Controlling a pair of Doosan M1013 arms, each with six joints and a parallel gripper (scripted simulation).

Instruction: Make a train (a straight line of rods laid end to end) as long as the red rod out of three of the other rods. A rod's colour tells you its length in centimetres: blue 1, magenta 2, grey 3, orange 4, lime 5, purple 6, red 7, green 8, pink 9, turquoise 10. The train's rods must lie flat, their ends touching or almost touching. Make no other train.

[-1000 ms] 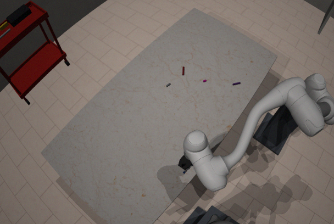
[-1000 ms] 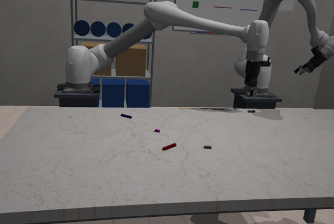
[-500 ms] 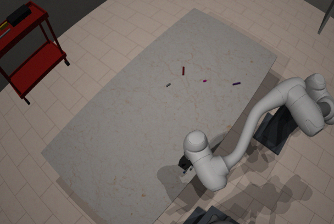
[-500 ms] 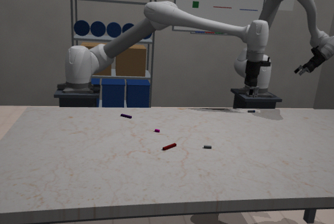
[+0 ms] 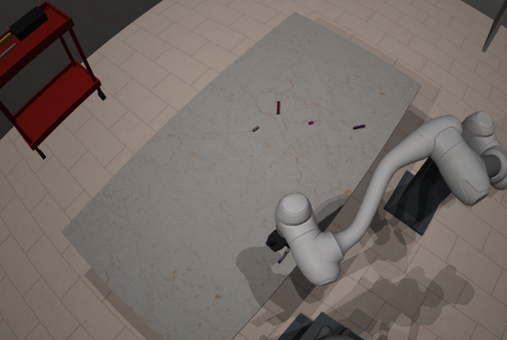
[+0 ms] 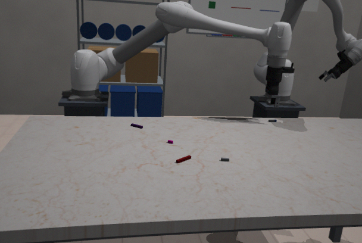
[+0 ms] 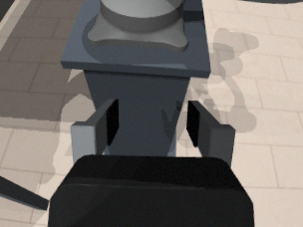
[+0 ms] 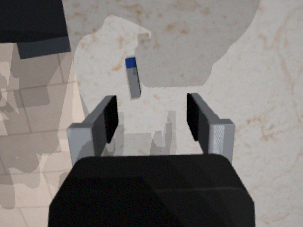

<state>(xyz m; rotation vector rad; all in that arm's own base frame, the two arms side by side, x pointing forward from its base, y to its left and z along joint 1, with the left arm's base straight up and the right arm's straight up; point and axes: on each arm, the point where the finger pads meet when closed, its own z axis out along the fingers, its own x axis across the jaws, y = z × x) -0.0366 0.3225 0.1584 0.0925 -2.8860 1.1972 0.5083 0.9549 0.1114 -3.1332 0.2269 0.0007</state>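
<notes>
Right now my right hand is 11 cm above the blue rod, 3 cm to the right of it and 2 cm past it. The rest, counted from my right hand: magenta rod: 57 cm to the right, 28 cm ahead, 11 cm below; then purple rod: 70 cm to the right, 11 cm below, 9 cm ahead; then red rod: 54 cm to the right, 44 cm ahead, 11 cm below.
</notes>
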